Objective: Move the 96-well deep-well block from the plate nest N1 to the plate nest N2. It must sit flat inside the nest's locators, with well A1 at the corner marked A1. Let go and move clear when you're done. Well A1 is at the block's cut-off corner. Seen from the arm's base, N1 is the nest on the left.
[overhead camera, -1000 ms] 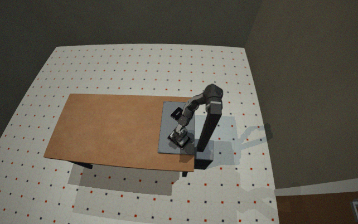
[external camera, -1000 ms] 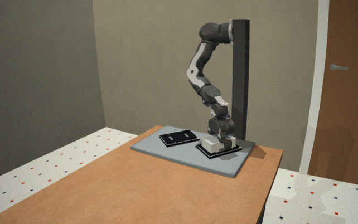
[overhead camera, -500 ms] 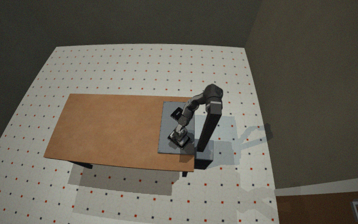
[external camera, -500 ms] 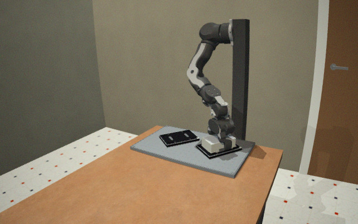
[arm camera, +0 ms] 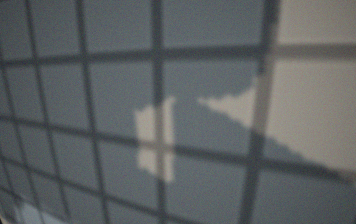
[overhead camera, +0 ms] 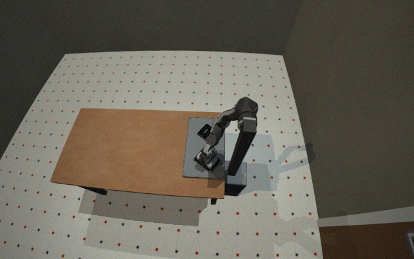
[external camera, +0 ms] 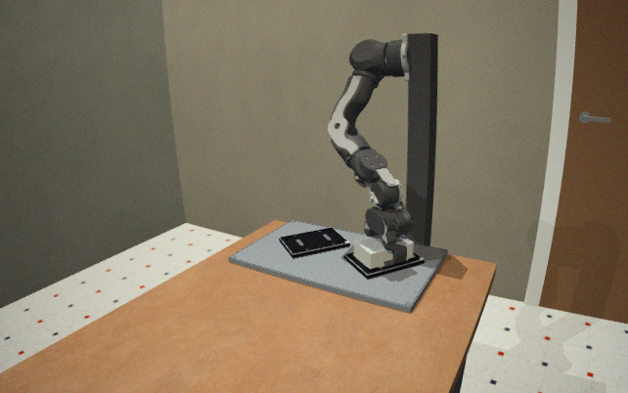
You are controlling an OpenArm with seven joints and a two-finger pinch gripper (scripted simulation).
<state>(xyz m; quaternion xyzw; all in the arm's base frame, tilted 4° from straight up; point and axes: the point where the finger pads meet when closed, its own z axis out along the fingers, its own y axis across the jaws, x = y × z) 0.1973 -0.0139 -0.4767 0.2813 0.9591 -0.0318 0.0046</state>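
Right now the plate nest N1 is 1 cm below my hand. Round my hand: A1 label: 9 cm to the left, 3 cm behind; then deep-well block: 2 cm above; then plate nest N2: 21 cm to the right, 1 cm below.
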